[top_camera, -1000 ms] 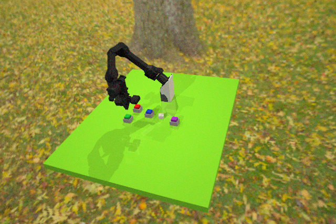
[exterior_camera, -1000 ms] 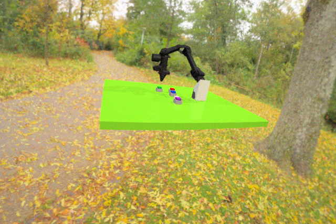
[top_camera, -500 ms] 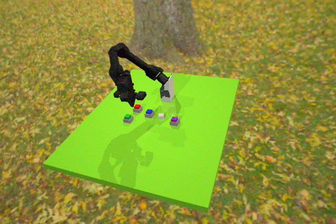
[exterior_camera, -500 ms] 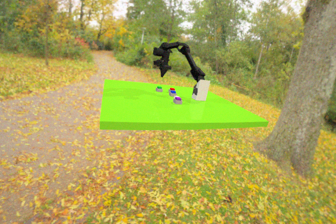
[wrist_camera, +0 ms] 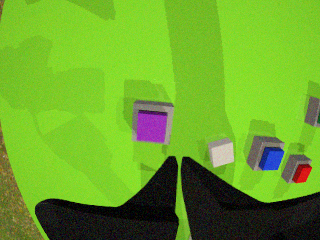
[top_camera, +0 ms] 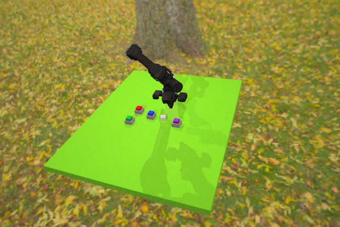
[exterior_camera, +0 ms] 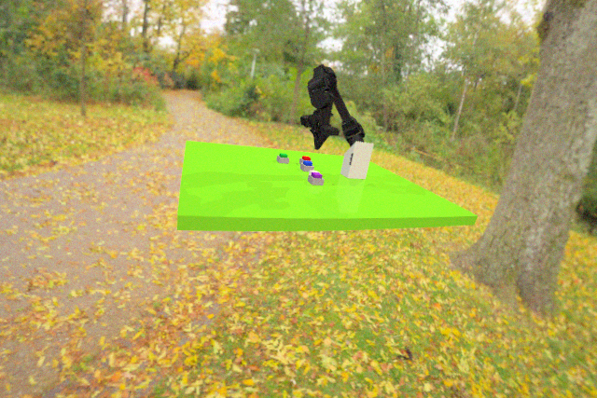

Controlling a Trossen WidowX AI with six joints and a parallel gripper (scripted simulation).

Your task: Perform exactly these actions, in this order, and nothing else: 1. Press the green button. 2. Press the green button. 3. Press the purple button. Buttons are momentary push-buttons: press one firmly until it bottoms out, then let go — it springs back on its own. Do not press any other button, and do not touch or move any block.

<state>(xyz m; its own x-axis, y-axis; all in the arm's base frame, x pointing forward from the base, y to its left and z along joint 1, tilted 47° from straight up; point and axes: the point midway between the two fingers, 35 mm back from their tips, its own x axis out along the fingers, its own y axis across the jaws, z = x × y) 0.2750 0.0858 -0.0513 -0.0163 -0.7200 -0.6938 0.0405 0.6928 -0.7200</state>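
My gripper tip is 100 mm above the purple button, 20 mm to the right of it and 10 mm past it. The rest, counted from my gripper tip: red button 250 mm to the right, 100 mm below, 100 mm behind; blue button 160 mm to the right, 100 mm below, 60 mm behind; small white block 120 mm below, 80 mm to the right, 50 mm behind.
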